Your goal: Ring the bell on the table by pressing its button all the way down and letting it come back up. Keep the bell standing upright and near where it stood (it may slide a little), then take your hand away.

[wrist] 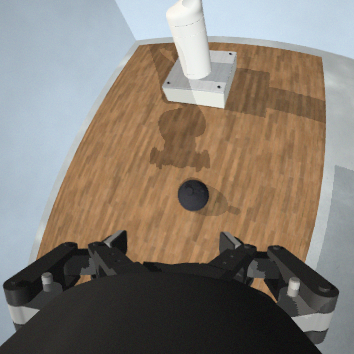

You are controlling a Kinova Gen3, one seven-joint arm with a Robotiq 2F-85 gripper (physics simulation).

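Where they show: gripper, fingertip midpoint: (172, 241); arm's base, link origin: (197, 69).
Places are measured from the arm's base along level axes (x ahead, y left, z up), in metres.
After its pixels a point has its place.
Note:
The bell (193, 196) @(y 0.103, x 0.392, z -0.025 m) is a small, dark, round dome with a little button on top. It stands upright on the wooden table near the middle of the wrist view and casts a shadow to its right. My gripper (172, 241) @(y 0.149, x 0.463, z 0.221 m) is open and empty, with its two fingertips wide apart at the bottom of the view. The bell shows beyond the fingertips, a little right of the midline between them, and the gripper is apart from it. The gripper's shadow falls on the table past the bell.
The white robot base column (193, 50) @(y 0.018, x 0.039, z 0.099 m) stands on a square metal block (195, 96) @(y 0.014, x 0.088, z -0.032 m) at the far side of the wooden table (115, 165) @(y -0.194, x 0.365, z -0.070 m). The table has a grey edge, with a grey floor beyond it on the right.

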